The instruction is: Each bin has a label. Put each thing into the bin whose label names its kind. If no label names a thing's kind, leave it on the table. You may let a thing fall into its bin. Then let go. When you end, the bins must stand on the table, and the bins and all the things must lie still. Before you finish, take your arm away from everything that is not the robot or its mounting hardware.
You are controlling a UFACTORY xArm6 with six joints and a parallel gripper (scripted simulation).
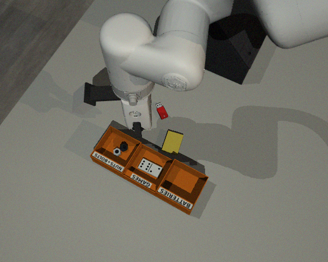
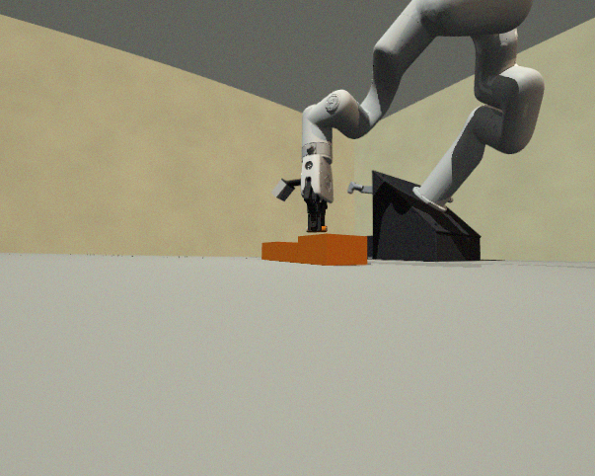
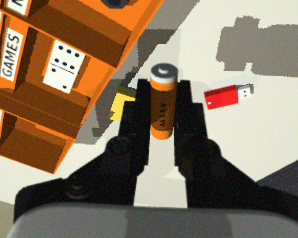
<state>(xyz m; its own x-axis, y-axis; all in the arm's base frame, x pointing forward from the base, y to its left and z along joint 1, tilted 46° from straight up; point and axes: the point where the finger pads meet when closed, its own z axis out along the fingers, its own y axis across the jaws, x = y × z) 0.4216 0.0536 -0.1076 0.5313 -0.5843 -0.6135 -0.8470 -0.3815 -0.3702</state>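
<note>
Now: the white domino 6 cm ahead of my hand, 6 cm to the left of it and 8 cm below it. From my hand the other things lie so: silver nut: 7 cm ahead, 3 cm to the right, 8 cm below; black hex nut: 5 cm ahead, 2 cm to the right, 7 cm below; orange battery: 2 cm below.
</note>
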